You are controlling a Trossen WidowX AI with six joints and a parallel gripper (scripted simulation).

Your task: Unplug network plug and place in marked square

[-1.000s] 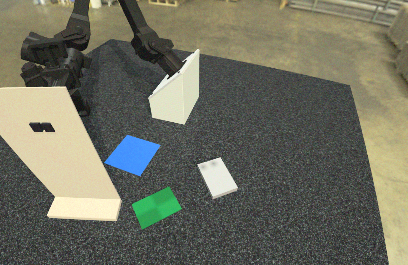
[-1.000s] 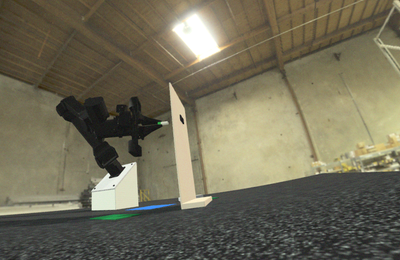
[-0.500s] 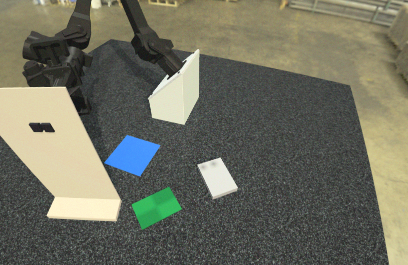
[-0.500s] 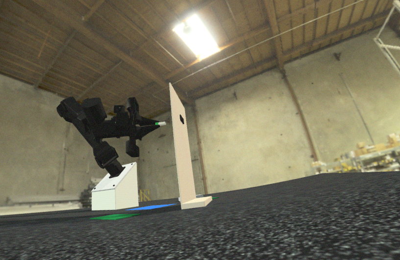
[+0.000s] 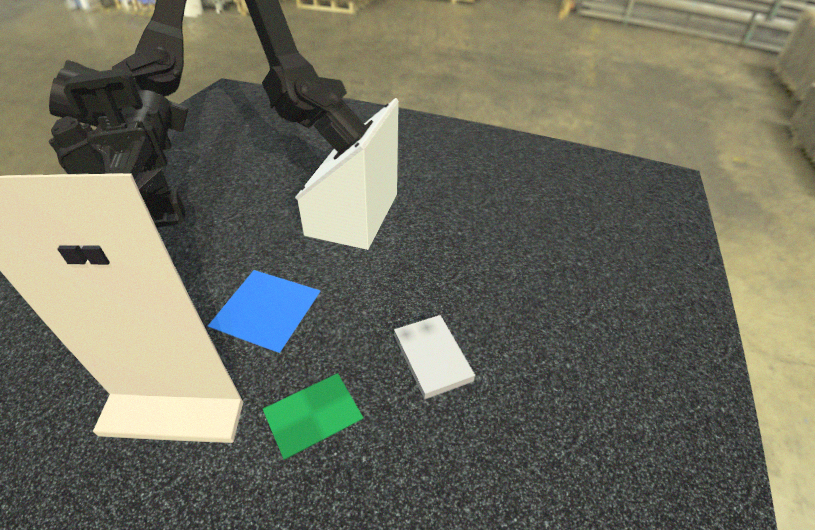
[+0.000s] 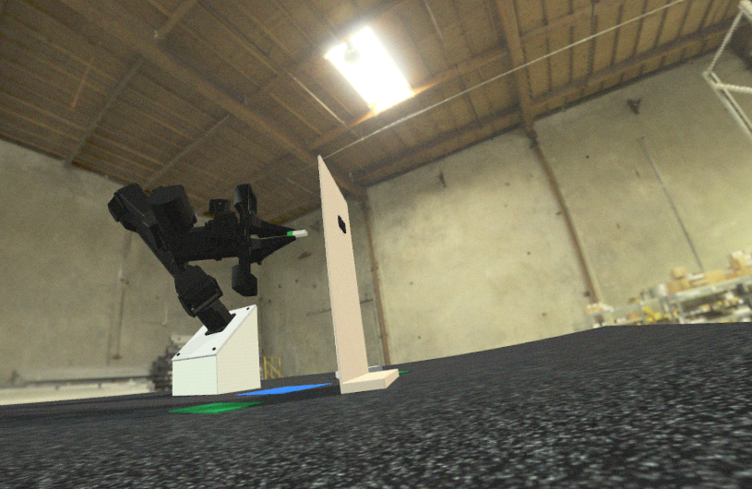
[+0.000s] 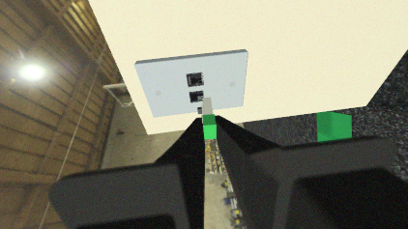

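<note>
The blue square is 25 cm below my gripper tip, 9 cm behind it and 6 cm to the left of it. The rest, counted from my gripper tip: network plug: 1 cm ahead; then panel: 10 cm below, 8 cm ahead, 3 cm to the left.
</note>
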